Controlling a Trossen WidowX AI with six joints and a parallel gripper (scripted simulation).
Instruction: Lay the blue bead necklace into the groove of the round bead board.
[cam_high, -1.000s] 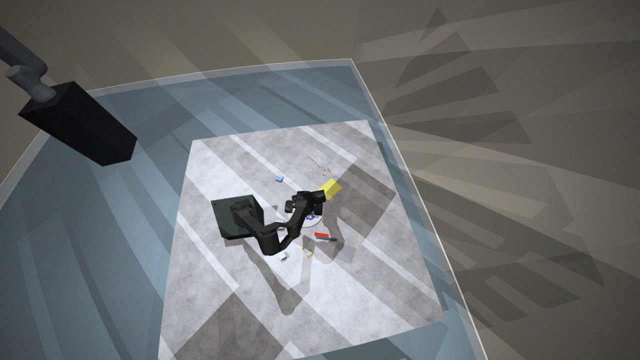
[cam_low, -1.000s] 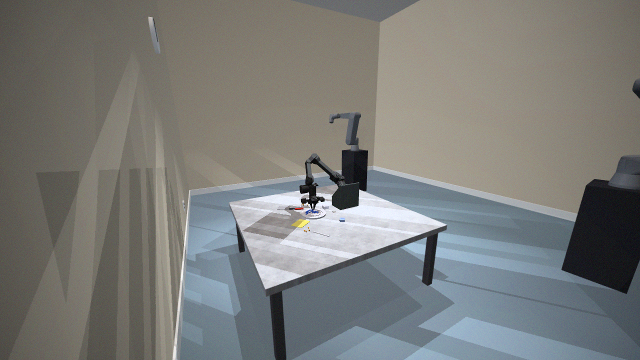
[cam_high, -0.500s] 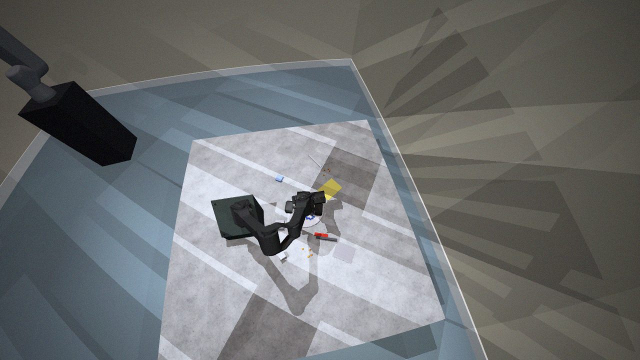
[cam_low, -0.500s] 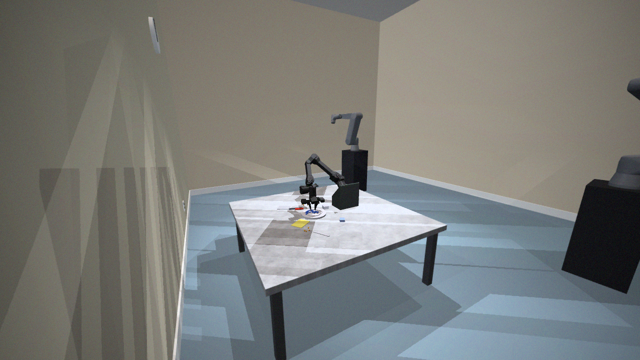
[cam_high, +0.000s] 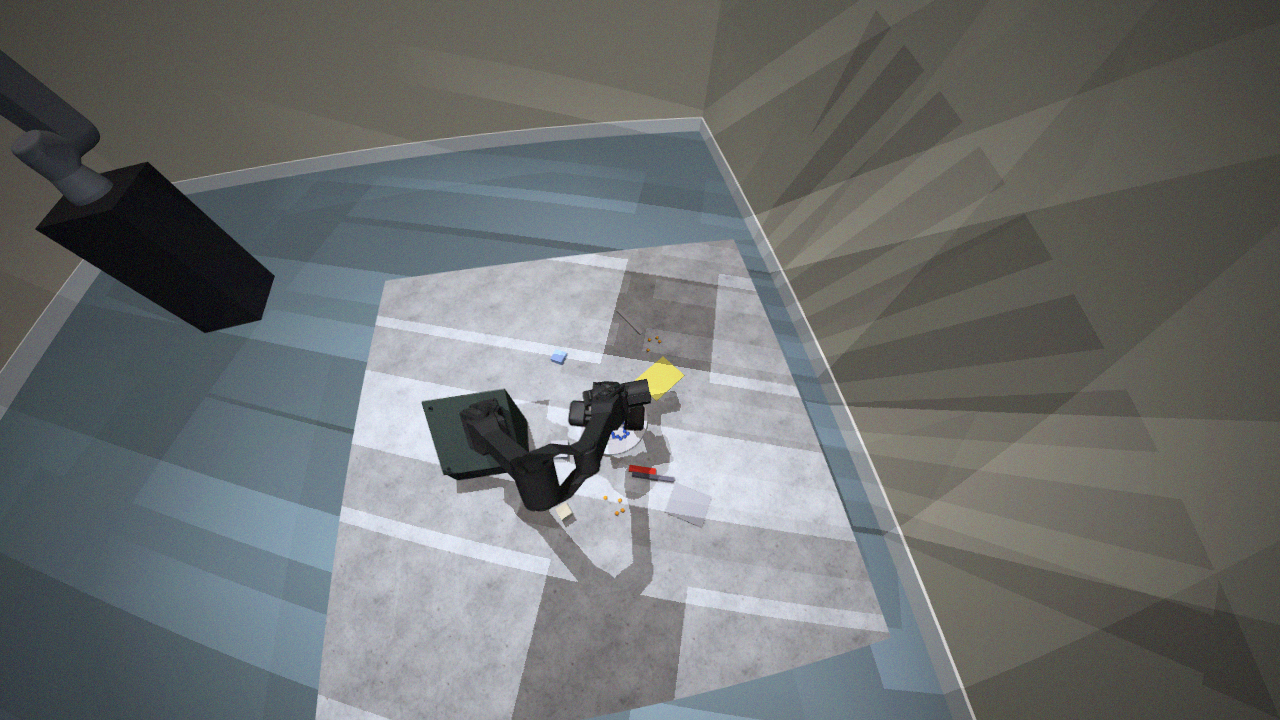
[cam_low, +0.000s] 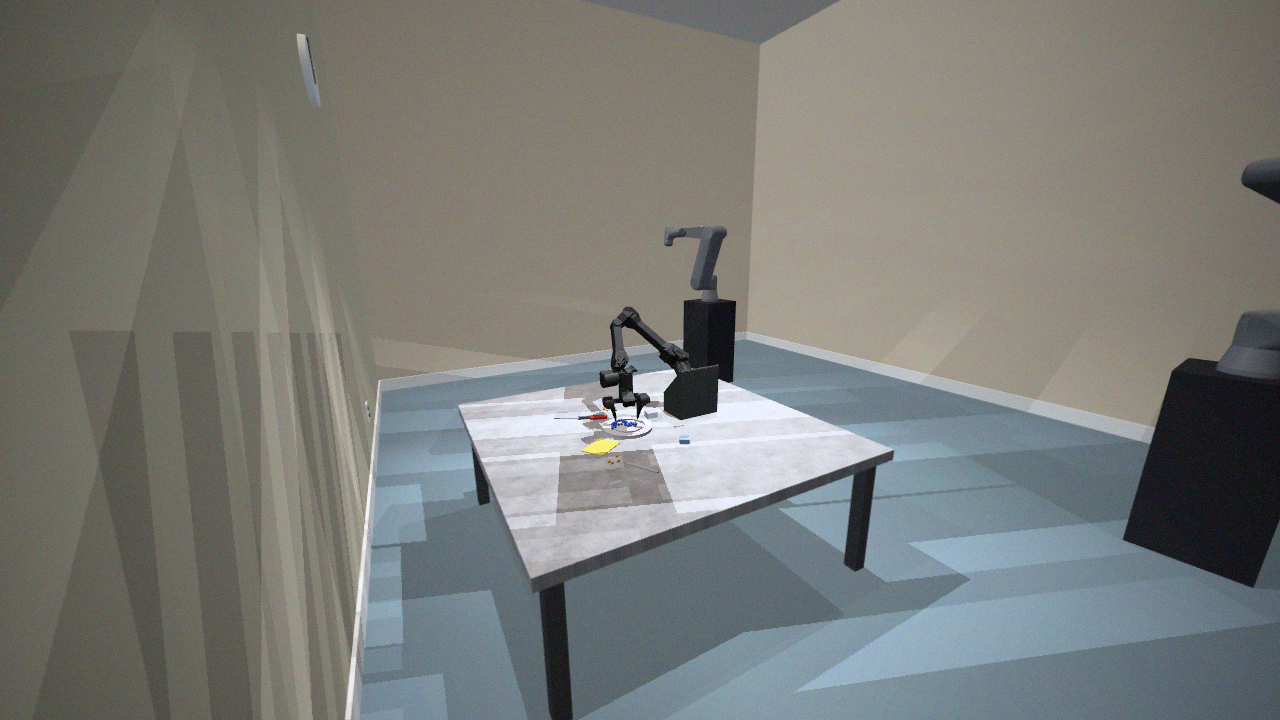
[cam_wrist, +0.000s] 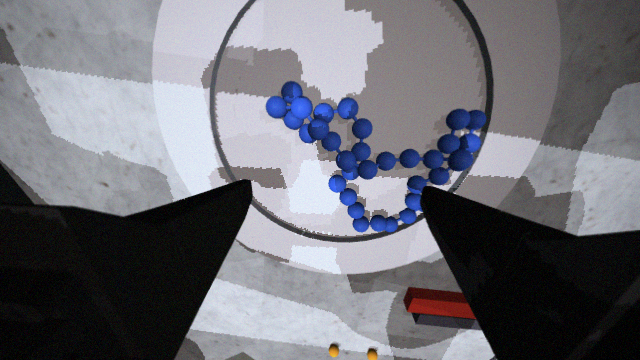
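Now: gripper tip 1 cm short of the round white bead board, 2 cm to the right of it and 2 cm above it. Also, from my gripper tip: cream cube: 16 cm behind, 19 cm to the right, 1 cm below; then yellow sheet: 18 cm ahead, 11 cm to the left, 2 cm below; then grey tool: 7 cm ahead, 15 cm to the right, 2 cm below.
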